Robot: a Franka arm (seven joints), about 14 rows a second.
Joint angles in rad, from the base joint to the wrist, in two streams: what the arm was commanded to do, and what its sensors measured. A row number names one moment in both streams.
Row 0, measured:
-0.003, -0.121, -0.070, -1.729, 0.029, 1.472, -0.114
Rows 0 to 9, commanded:
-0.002, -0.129, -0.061, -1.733, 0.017, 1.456, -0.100
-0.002, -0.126, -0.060, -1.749, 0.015, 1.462, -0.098
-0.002, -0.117, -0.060, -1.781, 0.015, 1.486, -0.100
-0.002, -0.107, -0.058, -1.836, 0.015, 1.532, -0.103
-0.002, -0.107, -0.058, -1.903, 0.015, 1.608, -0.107
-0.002, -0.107, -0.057, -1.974, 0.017, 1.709, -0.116
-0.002, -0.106, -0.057, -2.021, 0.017, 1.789, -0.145
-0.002, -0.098, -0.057, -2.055, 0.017, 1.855, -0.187
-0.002, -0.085, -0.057, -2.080, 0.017, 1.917, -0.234
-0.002, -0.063, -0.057, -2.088, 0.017, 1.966, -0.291
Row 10, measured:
-0.003, -0.066, -0.057, -2.055, 0.027, 1.892, -0.209
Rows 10 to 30, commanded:
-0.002, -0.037, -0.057, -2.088, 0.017, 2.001, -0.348
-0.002, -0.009, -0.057, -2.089, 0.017, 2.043, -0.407
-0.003, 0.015, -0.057, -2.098, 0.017, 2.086, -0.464
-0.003, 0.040, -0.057, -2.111, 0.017, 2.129, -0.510
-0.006, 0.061, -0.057, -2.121, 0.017, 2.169, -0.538
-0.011, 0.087, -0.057, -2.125, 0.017, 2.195, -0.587
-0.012, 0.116, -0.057, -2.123, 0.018, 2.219, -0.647
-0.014, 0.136, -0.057, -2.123, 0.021, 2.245, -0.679
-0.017, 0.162, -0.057, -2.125, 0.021, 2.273, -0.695
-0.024, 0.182, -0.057, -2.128, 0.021, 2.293, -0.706
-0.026, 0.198, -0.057, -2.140, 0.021, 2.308, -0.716
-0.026, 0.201, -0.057, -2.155, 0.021, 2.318, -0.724
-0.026, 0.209, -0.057, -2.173, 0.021, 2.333, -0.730
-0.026, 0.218, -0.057, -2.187, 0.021, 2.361, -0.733
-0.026, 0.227, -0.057, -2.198, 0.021, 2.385, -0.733
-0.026, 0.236, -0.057, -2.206, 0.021, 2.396, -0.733
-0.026, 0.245, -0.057, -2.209, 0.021, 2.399, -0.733
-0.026, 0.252, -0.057, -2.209, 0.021, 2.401, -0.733
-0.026, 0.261, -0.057, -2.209, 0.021, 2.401, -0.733
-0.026, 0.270, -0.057, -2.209, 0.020, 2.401, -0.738
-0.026, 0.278, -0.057, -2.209, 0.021, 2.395, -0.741
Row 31, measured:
-0.019, 0.265, -0.060, -2.203, 0.025, 2.380, -0.720
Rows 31 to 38, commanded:
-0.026, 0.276, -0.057, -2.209, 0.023, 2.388, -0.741
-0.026, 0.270, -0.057, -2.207, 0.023, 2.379, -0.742
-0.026, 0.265, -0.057, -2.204, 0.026, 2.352, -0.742
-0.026, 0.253, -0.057, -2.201, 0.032, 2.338, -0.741
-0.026, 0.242, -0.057, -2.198, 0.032, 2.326, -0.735
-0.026, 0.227, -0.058, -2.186, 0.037, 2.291, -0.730
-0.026, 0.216, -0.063, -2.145, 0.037, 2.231, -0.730
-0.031, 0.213, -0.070, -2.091, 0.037, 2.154, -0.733
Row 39, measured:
-0.019, 0.251, -0.062, -2.164, 0.026, 2.277, -0.722
